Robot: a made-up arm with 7 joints. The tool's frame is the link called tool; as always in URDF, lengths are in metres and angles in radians. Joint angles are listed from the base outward.
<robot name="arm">
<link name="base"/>
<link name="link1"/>
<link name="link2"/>
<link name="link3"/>
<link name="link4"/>
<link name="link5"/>
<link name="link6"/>
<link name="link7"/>
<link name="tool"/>
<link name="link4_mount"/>
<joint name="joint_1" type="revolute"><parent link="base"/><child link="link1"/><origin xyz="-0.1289 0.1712 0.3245"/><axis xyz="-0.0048 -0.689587 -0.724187"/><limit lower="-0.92" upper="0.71"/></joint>
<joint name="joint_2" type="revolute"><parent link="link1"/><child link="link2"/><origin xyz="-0.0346 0.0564 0.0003"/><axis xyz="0 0 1"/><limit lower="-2.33" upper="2.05"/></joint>
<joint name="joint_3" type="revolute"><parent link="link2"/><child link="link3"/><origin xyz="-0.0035 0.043 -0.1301"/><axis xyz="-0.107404 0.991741 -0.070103"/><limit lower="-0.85" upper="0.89"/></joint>
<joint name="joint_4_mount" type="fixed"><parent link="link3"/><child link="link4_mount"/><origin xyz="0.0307 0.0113 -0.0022"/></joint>
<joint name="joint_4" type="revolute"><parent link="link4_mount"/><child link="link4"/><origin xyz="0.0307 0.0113 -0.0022"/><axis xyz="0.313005 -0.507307 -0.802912"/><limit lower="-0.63" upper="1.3"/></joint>
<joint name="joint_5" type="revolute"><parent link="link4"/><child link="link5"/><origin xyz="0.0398 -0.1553 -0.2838"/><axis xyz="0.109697 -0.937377 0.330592"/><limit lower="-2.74" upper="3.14"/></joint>
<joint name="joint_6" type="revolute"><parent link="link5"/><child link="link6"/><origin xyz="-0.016 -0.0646 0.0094"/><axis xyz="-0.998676 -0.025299 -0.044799"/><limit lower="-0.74" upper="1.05"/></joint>
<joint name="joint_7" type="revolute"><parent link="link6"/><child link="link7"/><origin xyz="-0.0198 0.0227 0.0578"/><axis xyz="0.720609 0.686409 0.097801"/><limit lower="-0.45" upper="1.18"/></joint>
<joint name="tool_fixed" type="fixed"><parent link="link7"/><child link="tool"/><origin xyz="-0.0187 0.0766 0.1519" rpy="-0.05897 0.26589 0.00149"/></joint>
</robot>
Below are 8 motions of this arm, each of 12 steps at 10 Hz.
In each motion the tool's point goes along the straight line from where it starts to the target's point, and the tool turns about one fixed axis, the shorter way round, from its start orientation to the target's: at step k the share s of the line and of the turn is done. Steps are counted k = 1, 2, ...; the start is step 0. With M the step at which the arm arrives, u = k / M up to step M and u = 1 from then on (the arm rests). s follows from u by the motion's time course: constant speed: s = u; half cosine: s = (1 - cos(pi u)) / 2; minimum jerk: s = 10 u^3 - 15 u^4 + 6 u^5.
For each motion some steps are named. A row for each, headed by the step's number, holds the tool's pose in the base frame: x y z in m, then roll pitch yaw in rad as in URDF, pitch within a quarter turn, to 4 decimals.
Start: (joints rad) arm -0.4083 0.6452 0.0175 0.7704 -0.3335 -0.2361 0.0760
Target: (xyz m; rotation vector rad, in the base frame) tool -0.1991 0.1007 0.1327 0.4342 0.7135 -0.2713
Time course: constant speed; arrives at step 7
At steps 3, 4, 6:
3: -0.1602 0.1414 0.1180 0.5829 0.6681 0.2544
4: -0.1699 0.1313 0.1216 0.5439 0.6928 0.1635
6: -0.1894 0.1109 0.1290 0.4554 0.7333 -0.0273

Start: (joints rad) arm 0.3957 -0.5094 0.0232 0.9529 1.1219 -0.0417 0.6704
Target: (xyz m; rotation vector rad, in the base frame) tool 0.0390 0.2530 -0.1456 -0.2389 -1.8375 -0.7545
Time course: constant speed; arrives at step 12
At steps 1, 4, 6, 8, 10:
1: -0.1015 0.2786 -0.1046 0.7903 -1.0447 -1.3396
4: -0.0631 0.2716 -0.1158 1.0670 -1.1390 -1.6348
6: -0.0376 0.2670 -0.1233 1.3132 -1.1761 -1.8931
8: -0.0121 0.2623 -0.1307 1.5896 -1.1849 -2.1816
10: 0.0135 0.2577 -0.1382 1.8574 -1.1637 -2.4615

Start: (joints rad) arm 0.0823 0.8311 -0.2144 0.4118 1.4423 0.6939 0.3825
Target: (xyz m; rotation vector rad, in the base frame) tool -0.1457 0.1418 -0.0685 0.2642 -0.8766 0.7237
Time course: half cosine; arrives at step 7
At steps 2, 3, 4, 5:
2: -0.1495 0.2537 -0.1198 -0.0806 -1.2586 0.5290
3: -0.1486 0.2260 -0.1072 -0.1198 -1.1678 0.6319
4: -0.1475 0.1954 -0.0931 -0.1328 -1.0660 0.7170
5: -0.1466 0.1677 -0.0804 -0.1296 -0.9742 0.7804

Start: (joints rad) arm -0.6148 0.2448 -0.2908 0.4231 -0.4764 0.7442 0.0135
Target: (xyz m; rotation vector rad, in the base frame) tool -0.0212 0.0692 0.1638 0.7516 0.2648 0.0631
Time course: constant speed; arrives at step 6
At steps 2, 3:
2: -0.1329 0.2676 0.0922 -0.0967 0.5286 0.2105
3: -0.1050 0.2180 0.1101 0.1308 0.4481 0.2249

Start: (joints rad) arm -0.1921 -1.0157 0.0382 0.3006 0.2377 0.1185 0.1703
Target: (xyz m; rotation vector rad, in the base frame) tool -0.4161 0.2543 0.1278 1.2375 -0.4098 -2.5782
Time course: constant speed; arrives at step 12
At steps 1, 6, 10, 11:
1: -0.2504 0.2064 0.1059 0.0161 0.1176 -1.1677
6: -0.3257 0.2282 0.1159 0.3729 0.3334 -1.8257
10: -0.3860 0.2456 0.1238 0.5289 0.6330 -2.3406
11: -0.4010 0.2499 0.1258 0.5404 0.7160 -2.4792

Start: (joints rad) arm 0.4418 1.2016 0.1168 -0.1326 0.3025 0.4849 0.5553
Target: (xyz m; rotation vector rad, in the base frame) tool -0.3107 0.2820 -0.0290 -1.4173 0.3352 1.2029
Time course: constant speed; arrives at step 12
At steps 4, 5, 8, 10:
4: -0.1222 0.2455 0.0643 -0.6654 0.5673 0.8874
5: -0.1457 0.2500 0.0526 -0.7220 0.6127 0.8894
8: -0.2164 0.2637 0.0176 -0.9047 0.7483 0.8750
10: -0.2636 0.2729 -0.0057 -1.0424 0.8364 0.8439

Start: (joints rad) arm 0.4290 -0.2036 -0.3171 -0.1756 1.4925 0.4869 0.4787
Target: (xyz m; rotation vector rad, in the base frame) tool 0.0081 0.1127 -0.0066 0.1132 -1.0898 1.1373
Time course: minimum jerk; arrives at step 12
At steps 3, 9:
3: -0.0902 0.1157 -0.0761 -0.9921 -1.1578 0.8182
9: -0.0033 0.1131 -0.0146 -0.7426 -0.8659 1.4957

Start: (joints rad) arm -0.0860 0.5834 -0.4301 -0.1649 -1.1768 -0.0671 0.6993
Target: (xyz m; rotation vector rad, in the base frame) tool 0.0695 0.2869 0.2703 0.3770 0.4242 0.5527
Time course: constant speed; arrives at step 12
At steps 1, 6, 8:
1: 0.1872 0.3348 0.1331 0.9127 1.3313 0.9999
6: 0.1337 0.3130 0.1955 0.5819 0.8639 0.6950
8: 0.1123 0.3043 0.2204 0.5415 0.6719 0.6660

